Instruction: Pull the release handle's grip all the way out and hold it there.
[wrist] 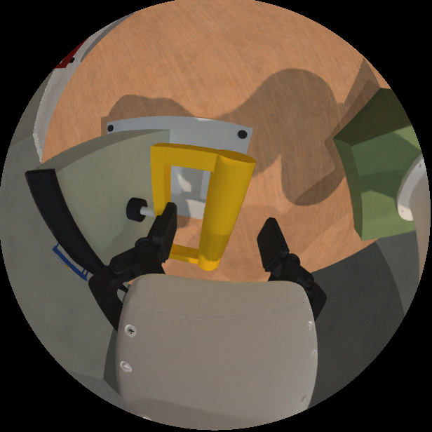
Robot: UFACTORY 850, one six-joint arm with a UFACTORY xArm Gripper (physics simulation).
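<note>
The yellow release handle is a rectangular frame with a thick round grip along its right side. A short metal rod with a black collar joins the frame's left side to a pale green-grey housing with a black face. My gripper is open. Its fingers stand apart on either side of the grip: the left finger shows over the frame's left bar and opening, the right finger to the right of the grip with a gap. Whether either finger touches the handle cannot be told.
A light grey mounting plate with dark bolts lies under the housing and handle on the wooden table. A green block-like stand is at the right, beside part of a pale arm. A blue wire-like object shows at the lower left, a red object at the upper left.
</note>
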